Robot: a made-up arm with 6 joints.
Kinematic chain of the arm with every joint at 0, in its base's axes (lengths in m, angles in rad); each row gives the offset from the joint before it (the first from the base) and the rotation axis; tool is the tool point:
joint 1: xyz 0 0 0.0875 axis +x
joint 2: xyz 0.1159 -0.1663 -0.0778 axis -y
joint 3: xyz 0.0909 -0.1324 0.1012 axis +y
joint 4: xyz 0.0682 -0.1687 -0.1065 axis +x
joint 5: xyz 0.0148 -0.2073 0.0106 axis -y
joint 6: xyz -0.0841 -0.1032 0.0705 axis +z
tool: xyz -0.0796 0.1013 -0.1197
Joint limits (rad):
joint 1: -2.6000..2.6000
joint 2: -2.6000..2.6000
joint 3: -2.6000..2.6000
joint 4: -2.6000..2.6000
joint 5: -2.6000..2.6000
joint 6: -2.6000..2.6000
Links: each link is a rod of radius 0.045 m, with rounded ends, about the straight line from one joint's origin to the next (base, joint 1, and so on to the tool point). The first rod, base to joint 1, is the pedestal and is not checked.
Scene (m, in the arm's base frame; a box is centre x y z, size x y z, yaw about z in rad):
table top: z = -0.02
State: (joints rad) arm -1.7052 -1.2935 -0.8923 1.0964 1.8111 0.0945
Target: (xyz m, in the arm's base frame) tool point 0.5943 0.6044 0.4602
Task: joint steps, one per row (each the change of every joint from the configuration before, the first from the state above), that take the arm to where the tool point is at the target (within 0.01 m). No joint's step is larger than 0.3 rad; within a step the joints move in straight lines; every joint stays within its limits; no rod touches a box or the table.
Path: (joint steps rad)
1: -0.2237 0.1901 -0.1331 -0.2494 0.0986 0.0931
2: -0.2237 0.1901 -0.1330 -0.2495 0.0986 0.0932
3: -0.2237 0.1901 -0.1331 -0.2494 0.0986 0.0931
4: -0.2237 0.1901 -0.1331 -0.2494 0.0986 0.0931

